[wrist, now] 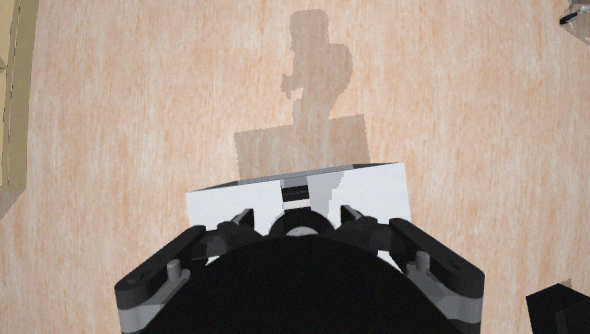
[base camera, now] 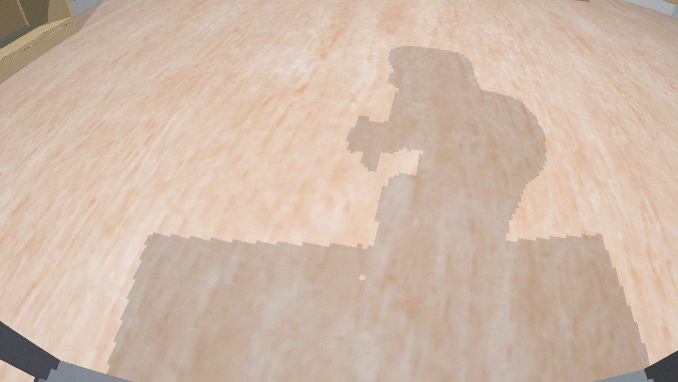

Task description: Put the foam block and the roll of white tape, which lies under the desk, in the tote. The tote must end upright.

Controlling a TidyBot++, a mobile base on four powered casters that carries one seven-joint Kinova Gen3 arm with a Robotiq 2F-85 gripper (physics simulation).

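Frame: origin at the arm's base, x ahead, y left, z up, level; centimetres.
Seen in the pictures: gripper, fingertip midpoint: (wrist: 297, 216).
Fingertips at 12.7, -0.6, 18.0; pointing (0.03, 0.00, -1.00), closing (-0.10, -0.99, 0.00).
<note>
Offsets run from my fingertips to a thing's top centre, as dx, dy, dz. "pt": to the spot under its first point.
My gripper (wrist: 297, 216) is open, with its two fingers wide apart and nothing between them. It hangs above the white top of my own base (wrist: 232, 202) in the wrist view. The foam block, the roll of white tape, the tote and the desk do not show in either view that I can make out.
A tan wooden piece of furniture (base camera: 42, 42) (wrist: 22, 100) stands at the left edge of both views. A black box @(pt -77.0, -110.2, -47.9) (wrist: 560, 310) is at the lower right of the wrist view. A small dark and grey part, perhaps a caster @(pt +58.0, -145.7, -54.4) (wrist: 570, 19), shows at its upper right. My shadow falls on the wood floor ahead.
</note>
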